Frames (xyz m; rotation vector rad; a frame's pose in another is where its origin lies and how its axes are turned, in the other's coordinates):
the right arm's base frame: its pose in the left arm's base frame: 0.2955 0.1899 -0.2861 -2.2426 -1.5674 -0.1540
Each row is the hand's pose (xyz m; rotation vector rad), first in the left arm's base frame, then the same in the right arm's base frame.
Working: the left arm's base frame: its pose in the right arm's base frame: -0.1854 -0.2904 -0.2942 2.2426 1.5674 0.1540

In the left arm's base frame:
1: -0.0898 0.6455 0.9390 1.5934 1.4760 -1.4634
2: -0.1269 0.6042 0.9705 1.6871 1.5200 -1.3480
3: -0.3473 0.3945 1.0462 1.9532 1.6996 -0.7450
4: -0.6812 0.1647 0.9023 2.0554 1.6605 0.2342
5: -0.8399 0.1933 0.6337 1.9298 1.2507 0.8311
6: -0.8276 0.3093 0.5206 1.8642 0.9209 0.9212
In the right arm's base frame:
1: 0.6405 -0.8039 -0.8946 0.0184 -1.6035 -0.0309
2: 0.6006 -0.8341 -0.9342 -0.0311 -1.4975 -0.0338
3: 0.3597 -0.9953 -1.0536 -0.2815 -1.0566 -0.1169
4: -0.0088 -1.1985 -0.9645 -0.7419 -0.4747 -0.1989
5: -0.1255 -1.2838 -0.6866 -1.2250 -0.1530 -0.1114
6: -0.0545 -1.2772 -0.5405 -1.4725 -0.1206 0.0567

